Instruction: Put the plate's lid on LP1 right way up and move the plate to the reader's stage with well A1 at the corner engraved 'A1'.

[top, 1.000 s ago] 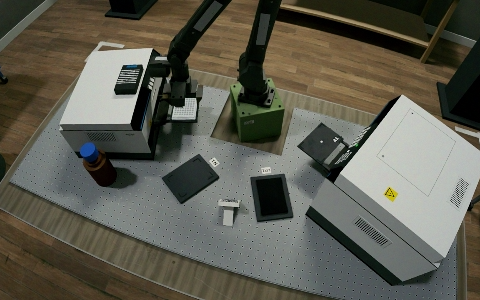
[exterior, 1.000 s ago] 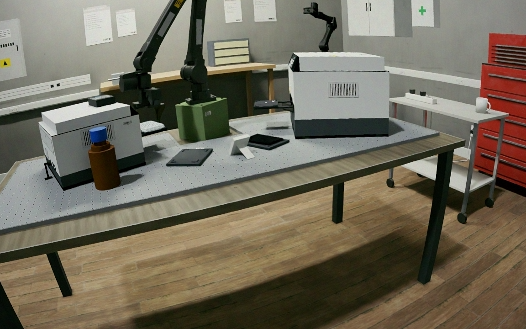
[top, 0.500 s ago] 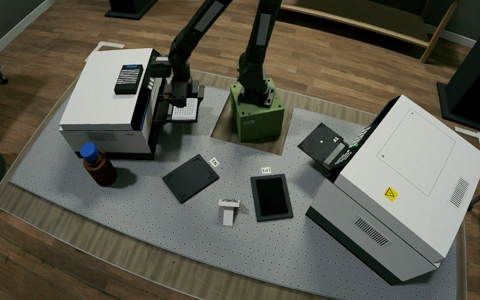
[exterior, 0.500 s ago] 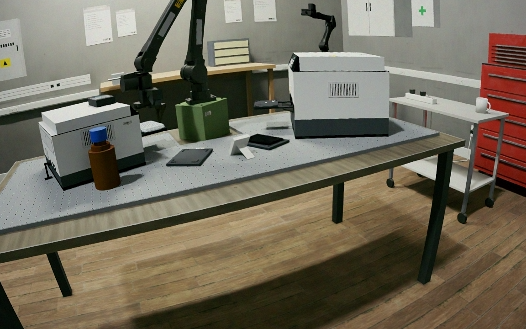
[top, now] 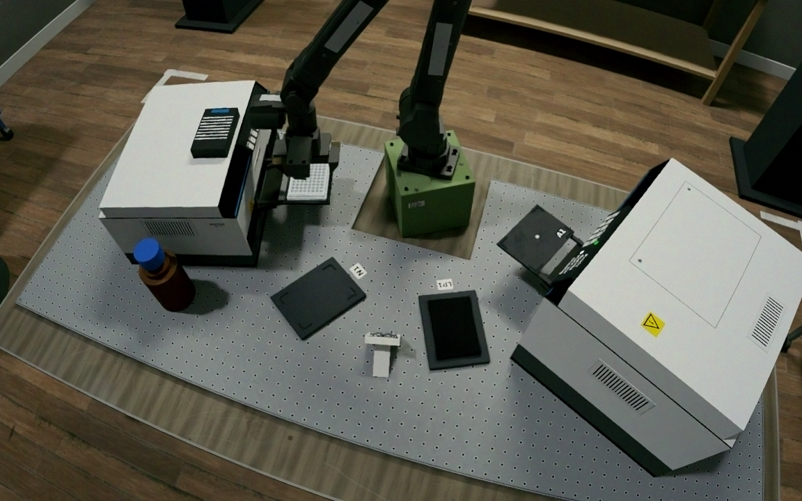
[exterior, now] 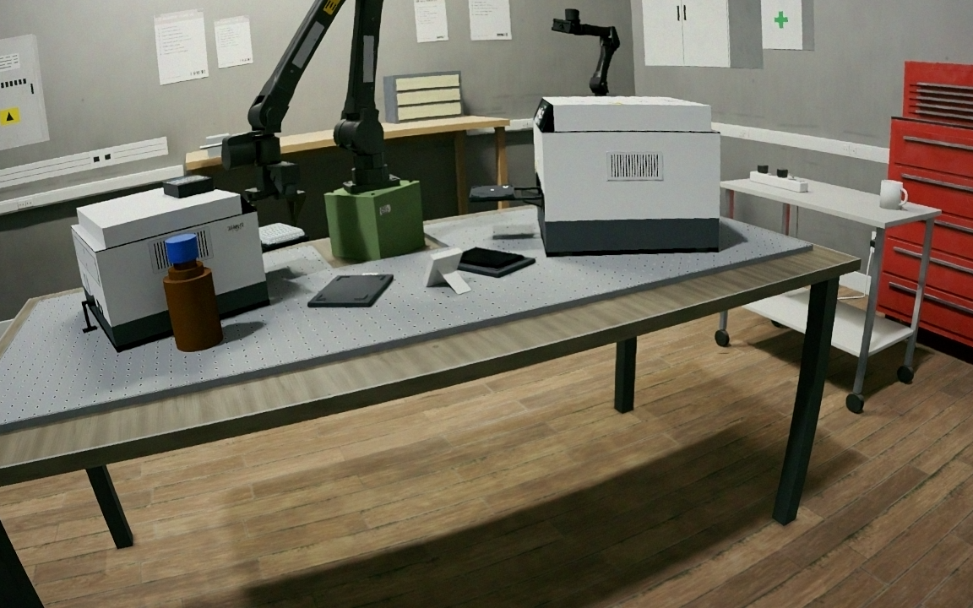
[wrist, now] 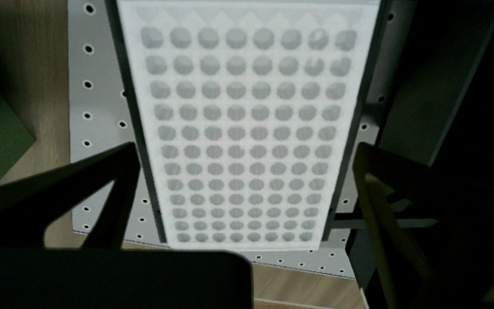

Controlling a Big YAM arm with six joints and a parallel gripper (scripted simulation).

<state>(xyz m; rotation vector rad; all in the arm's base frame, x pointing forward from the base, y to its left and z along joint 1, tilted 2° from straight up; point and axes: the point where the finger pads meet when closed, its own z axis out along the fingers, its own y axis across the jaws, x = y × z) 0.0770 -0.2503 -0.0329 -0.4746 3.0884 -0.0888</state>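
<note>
Now: hand 10 mm above the well plate. Round my hand: brown capped bottle (330 mm ahead, 200 mm to the right, 10 mm above); then dark lid (220 mm ahead, 390 mm to the left, 80 mm below); then N1 nest (240 mm ahead, 110 mm to the left, 90 mm below).
</note>
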